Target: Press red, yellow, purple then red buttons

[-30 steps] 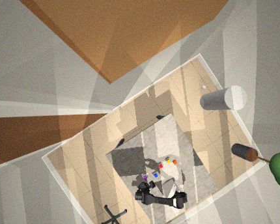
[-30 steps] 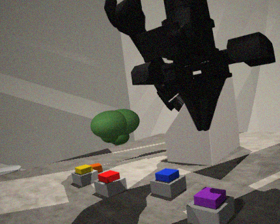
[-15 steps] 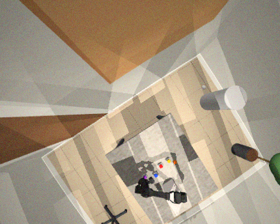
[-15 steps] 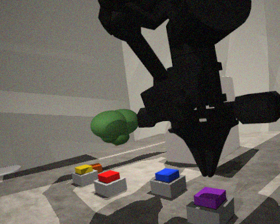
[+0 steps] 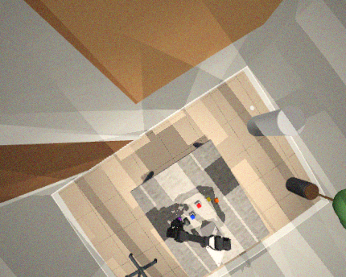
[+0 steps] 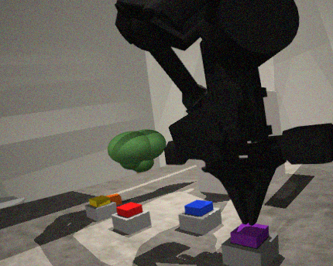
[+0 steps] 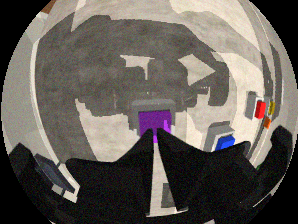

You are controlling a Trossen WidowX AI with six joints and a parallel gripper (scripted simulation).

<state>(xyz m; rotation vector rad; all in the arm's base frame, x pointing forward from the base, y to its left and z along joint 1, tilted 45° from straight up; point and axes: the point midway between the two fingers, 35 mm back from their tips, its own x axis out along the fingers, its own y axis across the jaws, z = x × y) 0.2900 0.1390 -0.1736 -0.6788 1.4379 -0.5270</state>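
Right now my gripper tip is 1 cm above the purple button. Also, from my gripper tip: yellow button: 33 cm to the right, 3 cm ahead, 1 cm below; blue button: 12 cm to the right, 4 cm behind, 1 cm below; red button: 22 cm to the right, 2 cm ahead, 1 cm below.
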